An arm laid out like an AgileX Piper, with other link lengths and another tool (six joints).
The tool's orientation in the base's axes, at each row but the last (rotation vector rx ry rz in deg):
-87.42 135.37 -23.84
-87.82 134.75 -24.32
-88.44 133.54 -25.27
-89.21 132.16 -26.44
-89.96 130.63 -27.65
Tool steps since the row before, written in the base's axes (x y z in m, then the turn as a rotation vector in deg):
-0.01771 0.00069 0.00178 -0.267 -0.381 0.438
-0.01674 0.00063 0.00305 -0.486 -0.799 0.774
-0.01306 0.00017 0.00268 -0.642 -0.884 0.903
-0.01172 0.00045 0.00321 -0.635 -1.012 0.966
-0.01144 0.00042 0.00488 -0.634 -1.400 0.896
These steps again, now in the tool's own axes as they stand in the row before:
0.00616 0.01425 -0.00873 0.414 -0.102 -0.476
0.00559 0.01290 -0.00960 0.852 -0.218 -0.837
0.00446 0.00977 -0.00790 0.977 -0.174 -1.012
0.00348 0.00847 -0.00800 1.089 -0.252 -1.054
0.00310 0.00738 -0.00953 1.458 -0.351 -0.957

